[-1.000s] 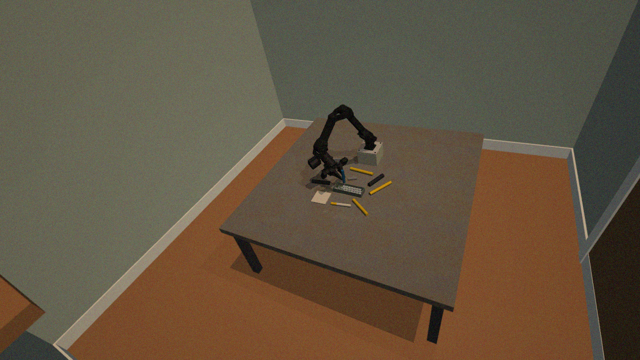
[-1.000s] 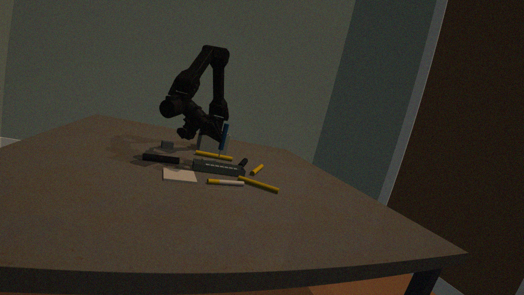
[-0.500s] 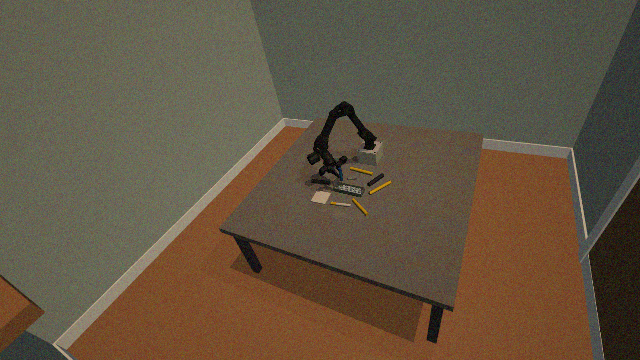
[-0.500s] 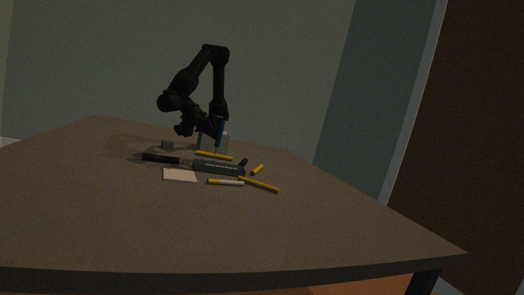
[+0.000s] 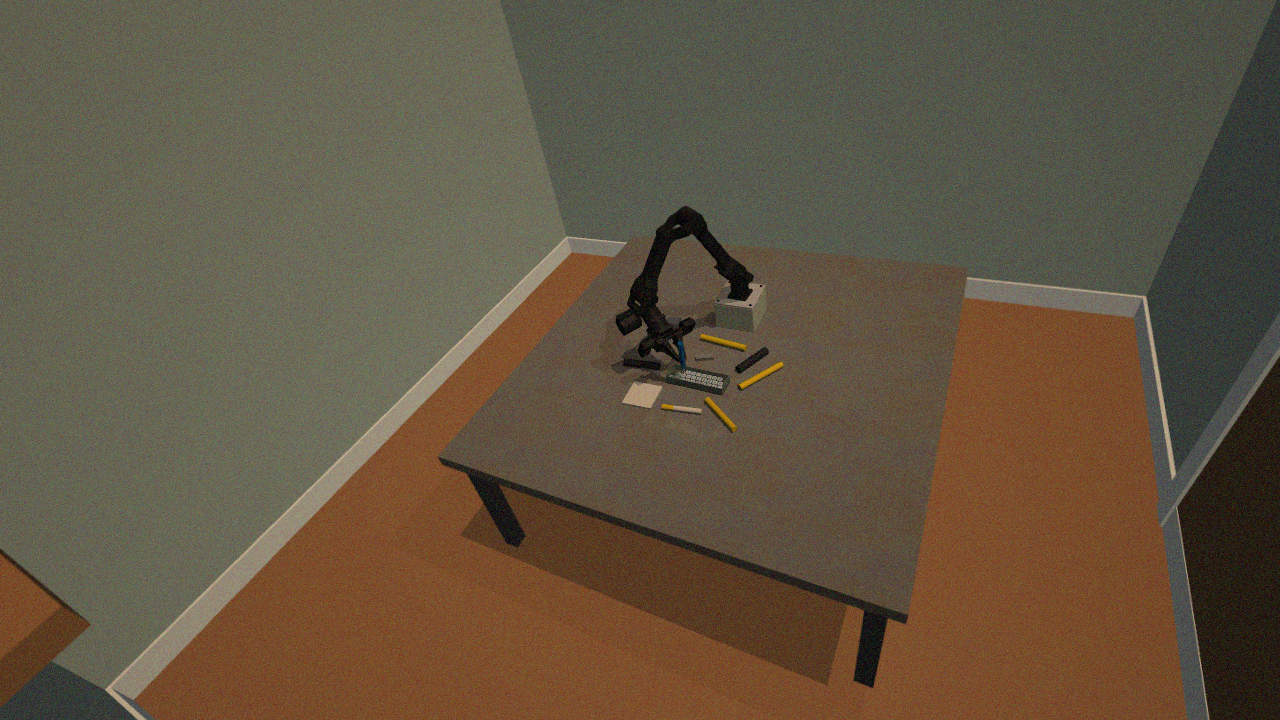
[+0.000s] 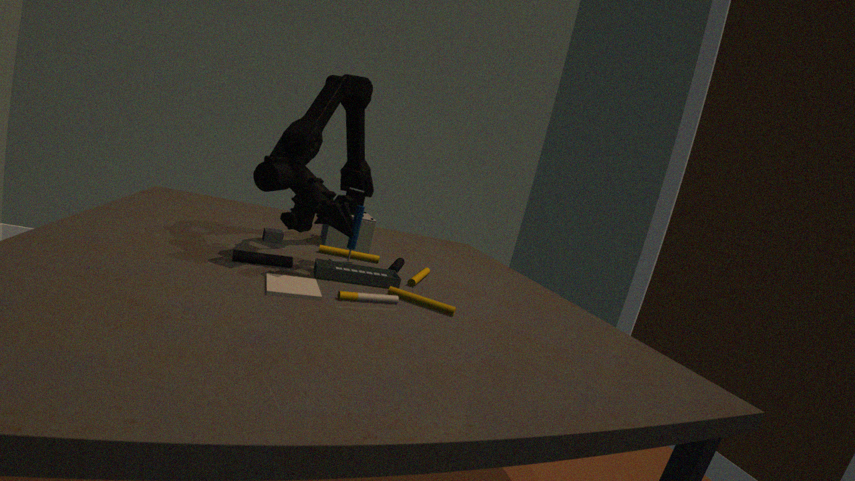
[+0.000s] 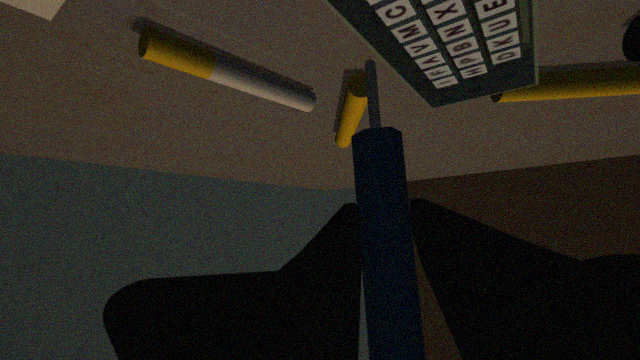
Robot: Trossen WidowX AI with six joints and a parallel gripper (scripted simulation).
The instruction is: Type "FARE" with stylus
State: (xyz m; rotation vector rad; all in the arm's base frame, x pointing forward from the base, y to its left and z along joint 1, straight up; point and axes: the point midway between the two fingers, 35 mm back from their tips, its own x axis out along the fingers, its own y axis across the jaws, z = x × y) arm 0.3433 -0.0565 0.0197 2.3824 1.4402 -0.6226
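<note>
My gripper tip is now 11 cm short of the white-and-yellow stick, 9 cm above it and 3 cm to the right of it. The rest, counted from my gripper tip: white card 11 cm to the right, 10 cm below, 9 cm ahead; blue stylus 2 cm below.
</note>
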